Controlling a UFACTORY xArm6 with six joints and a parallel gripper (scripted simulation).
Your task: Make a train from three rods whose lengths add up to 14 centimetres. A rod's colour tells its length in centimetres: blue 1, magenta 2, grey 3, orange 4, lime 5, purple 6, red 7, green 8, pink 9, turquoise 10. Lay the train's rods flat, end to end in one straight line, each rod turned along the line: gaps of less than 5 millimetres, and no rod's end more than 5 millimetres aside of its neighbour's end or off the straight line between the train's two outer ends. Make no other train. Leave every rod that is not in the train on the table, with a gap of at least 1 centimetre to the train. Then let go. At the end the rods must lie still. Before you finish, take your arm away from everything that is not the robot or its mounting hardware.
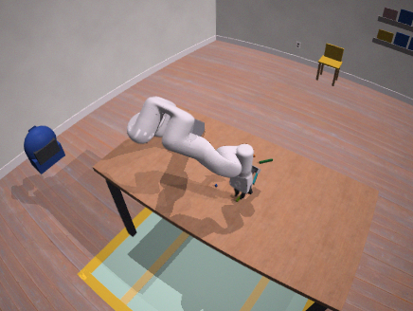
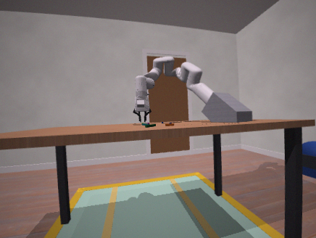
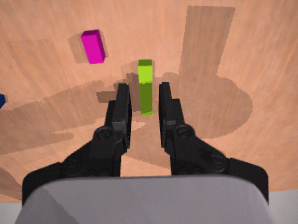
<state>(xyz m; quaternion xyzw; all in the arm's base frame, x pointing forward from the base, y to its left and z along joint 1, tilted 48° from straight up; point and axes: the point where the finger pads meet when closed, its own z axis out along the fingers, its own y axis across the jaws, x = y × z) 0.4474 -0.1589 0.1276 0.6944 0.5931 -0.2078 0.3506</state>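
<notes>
Right now my hand is 3 cm above the lime rod. Also, from my hand: turquoise rod: 16 cm to the left, 3 cm below, 3 cm ahead; then magenta rod: 4 cm to the left, 3 cm below, 2 cm behind; then green rod: 30 cm to the left, 4 cm ahead, 3 cm below.
</notes>
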